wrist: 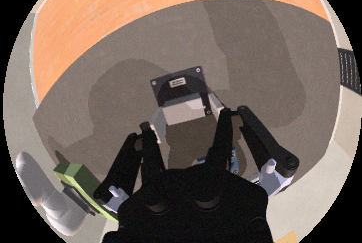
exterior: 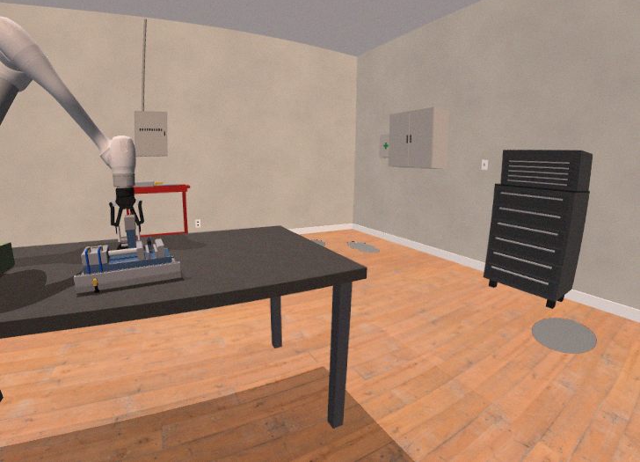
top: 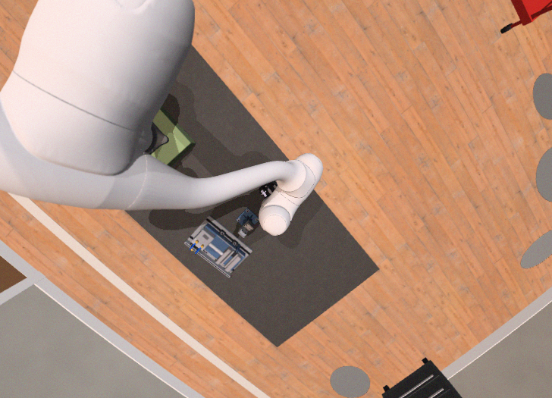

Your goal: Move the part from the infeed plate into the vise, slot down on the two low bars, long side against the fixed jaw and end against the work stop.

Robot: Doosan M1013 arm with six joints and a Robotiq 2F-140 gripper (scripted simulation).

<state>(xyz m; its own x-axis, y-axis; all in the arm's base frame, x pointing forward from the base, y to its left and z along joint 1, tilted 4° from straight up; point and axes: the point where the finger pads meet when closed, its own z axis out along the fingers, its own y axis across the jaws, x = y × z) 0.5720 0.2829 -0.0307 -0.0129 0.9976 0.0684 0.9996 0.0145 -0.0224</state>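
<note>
Right now my hand is 30 mm above the part and 10 mm to the left of it. The rest, counted from my hand: black infeed plate (50 mm below, 10 mm to the left).
</note>
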